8 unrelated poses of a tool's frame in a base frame.
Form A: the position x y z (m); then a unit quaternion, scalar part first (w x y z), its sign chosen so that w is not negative.
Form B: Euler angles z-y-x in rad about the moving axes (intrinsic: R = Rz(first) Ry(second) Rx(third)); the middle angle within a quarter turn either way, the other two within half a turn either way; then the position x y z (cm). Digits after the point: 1 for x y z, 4 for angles.
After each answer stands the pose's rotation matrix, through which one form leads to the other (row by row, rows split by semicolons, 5 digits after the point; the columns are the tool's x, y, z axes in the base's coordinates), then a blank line. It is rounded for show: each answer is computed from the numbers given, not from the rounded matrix.
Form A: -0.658, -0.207, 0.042, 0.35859, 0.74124, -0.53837, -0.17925
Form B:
-1.2040, -0.1207, 2.3234, -65.8, -20.7, 4.2
0.35605 -0.66957 -0.65185; -0.92668 -0.16314 -0.33860; 0.12037 0.72461 -0.67856

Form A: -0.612, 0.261, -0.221, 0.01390, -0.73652, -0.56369, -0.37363
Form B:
1.4671, -0.6017, 2.6339, -61.2, 26.1, -22.1
0.08531 0.84072 0.53470; 0.81995 -0.36412 0.44170; 0.56604 0.40075 -0.72042

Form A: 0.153, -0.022, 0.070, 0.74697, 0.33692, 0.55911, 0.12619
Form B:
1.0255, 0.8484, 1.3454, 15.3, -2.2, 7.0
0.34295 0.18823 0.92030; 0.56527 0.74112 -0.36223; -0.75024 0.64444 0.14777

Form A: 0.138, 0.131, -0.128, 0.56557, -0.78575, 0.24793, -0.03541
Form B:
-0.4567, 0.2267, -1.9467, 13.8, 13.1, -12.8
0.87455 -0.34957 0.33609; -0.42968 -0.23732 0.87124; -0.22480 -0.90636 -0.35775

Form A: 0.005, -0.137, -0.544, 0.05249, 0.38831, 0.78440, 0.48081
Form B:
2.3808, -0.2953, 2.1606, 0.5, -13.7, -54.4
-0.69292 0.55870 0.45575; 0.65966 0.23608 0.71353; 0.29106 0.79506 -0.53213

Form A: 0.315, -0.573, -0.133, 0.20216, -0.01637, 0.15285, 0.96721
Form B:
2.7434, 0.0936, 0.2946, 31.5, -57.3, -13.3
-0.91773 -0.39607 0.03013; 0.38606 -0.87154 0.30230; -0.09347 0.28906 0.95274

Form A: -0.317, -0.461, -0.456, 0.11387, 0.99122, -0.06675, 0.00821
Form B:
-0.1309, -0.0315, 2.9149, -31.7, -46.1, -45.6
0.99095 -0.13420 0.00107; -0.13046 -0.96516 -0.22684; 0.03148 0.22464 -0.97393

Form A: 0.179, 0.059, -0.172, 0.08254, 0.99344, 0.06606, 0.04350
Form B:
0.1393, -0.0756, 2.9705, 17.9, 5.9, -17.2
0.98749 0.12407 0.09734; 0.13844 -0.97765 -0.15825; 0.07552 0.16975 -0.98259

